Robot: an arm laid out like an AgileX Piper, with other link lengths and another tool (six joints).
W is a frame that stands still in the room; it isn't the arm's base.
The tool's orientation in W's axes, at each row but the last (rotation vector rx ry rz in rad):
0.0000 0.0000 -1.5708
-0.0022 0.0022 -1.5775
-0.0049 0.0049 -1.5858
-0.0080 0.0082 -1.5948
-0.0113 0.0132 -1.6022
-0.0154 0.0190 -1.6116
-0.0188 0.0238 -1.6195
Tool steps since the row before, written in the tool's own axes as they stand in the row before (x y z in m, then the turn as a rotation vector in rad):
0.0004 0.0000 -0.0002 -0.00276 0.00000 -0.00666
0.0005 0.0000 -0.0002 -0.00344 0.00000 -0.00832
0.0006 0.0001 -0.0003 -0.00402 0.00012 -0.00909
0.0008 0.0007 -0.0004 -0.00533 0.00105 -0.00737
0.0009 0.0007 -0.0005 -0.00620 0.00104 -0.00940
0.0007 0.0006 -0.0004 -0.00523 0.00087 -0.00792
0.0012 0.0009 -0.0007 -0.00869 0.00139 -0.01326
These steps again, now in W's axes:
0.0000 -0.0004 -0.0002 0.00000 0.00276 -0.00666
0.0000 -0.0005 -0.0002 0.00000 0.00344 -0.00832
0.0001 -0.0006 -0.0003 0.00012 0.00402 -0.00909
0.0007 -0.0008 -0.0004 0.00110 0.00531 -0.00738
0.0007 -0.0009 -0.0005 0.00109 0.00618 -0.00941
0.0006 -0.0007 -0.0004 0.00091 0.00521 -0.00793
0.0008 -0.0012 -0.0007 0.00146 0.00866 -0.01327

